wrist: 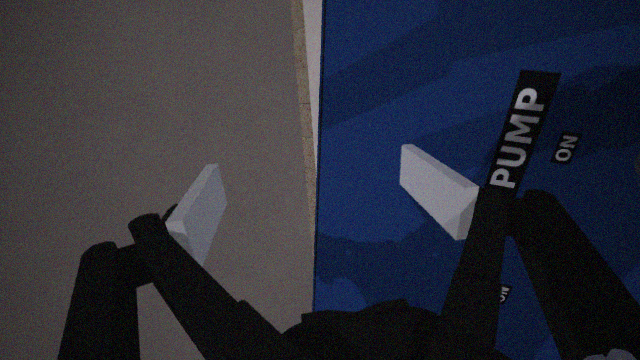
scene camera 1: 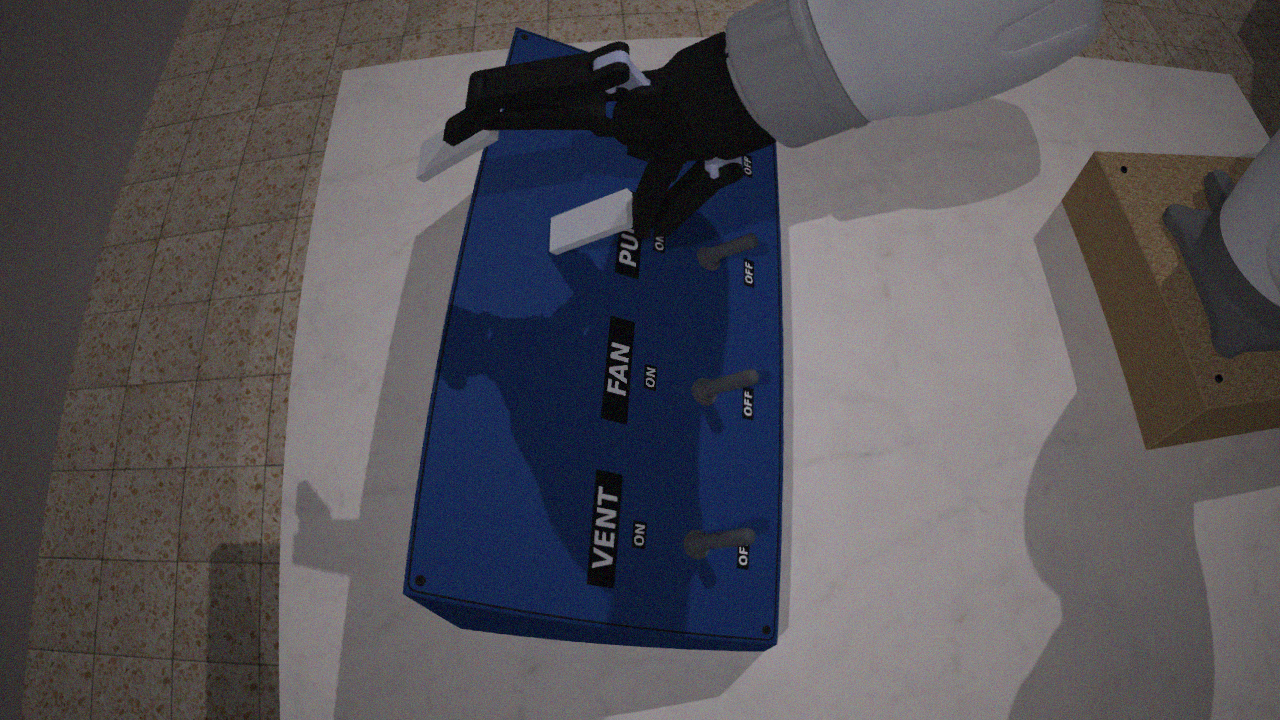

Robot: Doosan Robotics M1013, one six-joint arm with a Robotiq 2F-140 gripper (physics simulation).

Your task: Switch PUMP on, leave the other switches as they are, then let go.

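Places are measured from the arm's base along level axes (x ahead, y left, z up), in metres.
Pixels of known places: gripper, between the fingertips: [wrist: 313,174] [scene camera 1: 491,201]; arm's base, origin of its link: [scene camera 1: 1249,281].
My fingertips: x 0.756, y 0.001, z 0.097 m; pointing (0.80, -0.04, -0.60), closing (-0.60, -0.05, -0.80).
Ahead of a thing's pixels: the offset from my fingertips to its top centre. "spot": to the spot under its first point. Level surfaces: height alone.
The blue switch panel [scene camera 1: 487,528] [wrist: 370,200] lies on the table. The PUMP switch lever @(spot: dx -0.179, dy -0.012, dz -0.091 m) [scene camera 1: 729,251] leans to its OFF side. The PUMP label @(dx -0.100, dy -0.024, dz -0.076 m) [scene camera 1: 628,255] [wrist: 517,137] is partly covered by a finger in the scene view. The FAN lever @(spot: dx -0.168, dy +0.107, dz -0.090 m) [scene camera 1: 726,386] and VENT lever @(spot: dx -0.157, dy +0.224, dz -0.088 m) [scene camera 1: 720,541] also lean to OFF. Another OFF label @(spot: dx -0.211, dy -0.135, dz -0.129 m) [scene camera 1: 747,165] shows farther up; its lever is hidden behind the gripper. My gripper [scene camera 1: 523,188] [wrist: 313,174] is open and empty, above the label side of the panel, with one fingertip near the PUMP label in the scene view. It appears apart from the levers.
The pale table @(dz -0.205 m) [scene camera 1: 930,358] surrounds the panel. A wooden block [scene camera 1: 1109,295] under the robot's base stands at the right. The arm [scene camera 1: 913,53] reaches in over the panel's far end from the upper right. The tiled floor [scene camera 1: 179,358] lies beyond the table's left edge.
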